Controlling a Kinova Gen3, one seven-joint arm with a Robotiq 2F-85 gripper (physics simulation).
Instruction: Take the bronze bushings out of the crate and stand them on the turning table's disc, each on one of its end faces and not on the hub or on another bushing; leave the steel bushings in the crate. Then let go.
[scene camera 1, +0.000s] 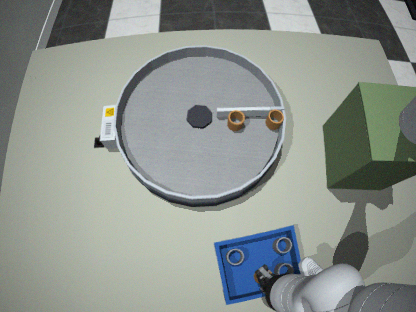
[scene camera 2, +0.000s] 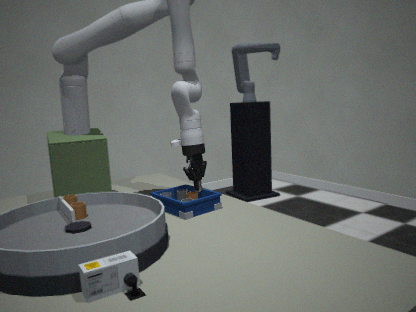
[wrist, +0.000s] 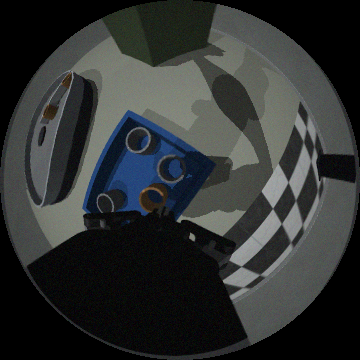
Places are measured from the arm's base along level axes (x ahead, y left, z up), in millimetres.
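Where they show: gripper, fingertip midpoint: (scene camera 1: 264, 287) (scene camera 2: 198, 191) (wrist: 163, 212); arm's base, link origin: (scene camera 2: 77, 132).
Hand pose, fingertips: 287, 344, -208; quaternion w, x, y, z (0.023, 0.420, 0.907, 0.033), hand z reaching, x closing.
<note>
Things, the pixels of their top centre, and the offset from my fingertips, as dx, dy, dz. "spot": a spot on its surface instead.
- turning table's disc, top centre: (scene camera 1: 199, 115) (scene camera 2: 77, 225) (wrist: 40, 135) +190, -397, +18
- dark hub, top centre: (scene camera 1: 199, 115) (scene camera 2: 77, 225) (wrist: 40, 135) +190, -397, +18
- third bronze bushing, top centre: (wrist: 151, 200) (scene camera 2: 191, 192) +2, -25, +0
- blue crate, top centre: (wrist: 130, 191) (scene camera 1: 261, 265) (scene camera 2: 185, 193) +14, -53, +7
- white bar, surface spot: (scene camera 1: 250, 109) (scene camera 2: 66, 203) spot: +68, -414, +44
- labelled white box, surface spot: (scene camera 2: 110, 276) spot: +441, -362, -6
Two bronze bushings (scene camera 1: 235, 127) (scene camera 1: 274, 126) (scene camera 2: 79, 211) (scene camera 2: 70, 198) (wrist: 50, 111) stand upright on the turning table's disc (scene camera 1: 165, 145) (scene camera 2: 112, 217), beside the white bar, one nearer the dark hub (scene camera 1: 199, 116) (scene camera 2: 78, 227), one by the rim. A third bronze bushing (scene camera 2: 192, 195) (wrist: 153, 206) stands in the blue crate (scene camera 1: 220, 267) (scene camera 2: 202, 206) with three steel bushings (wrist: 150, 143) (wrist: 158, 169) (wrist: 115, 197). My gripper (scene camera 1: 261, 274) (scene camera 2: 198, 188) (wrist: 163, 212) is shut and empty, pointing down with its tips at the crate's bronze bushing; whether they touch it is hidden.
The turning table has a raised wall, and the white bar (scene camera 1: 250, 109) (scene camera 2: 66, 210) runs from near the hub to that wall. A labelled white box (scene camera 1: 108, 127) (scene camera 2: 110, 276) stands beside it. A green block (scene camera 1: 347, 135) (scene camera 2: 80, 167) (wrist: 175, 30) carries the arm's base.
</note>
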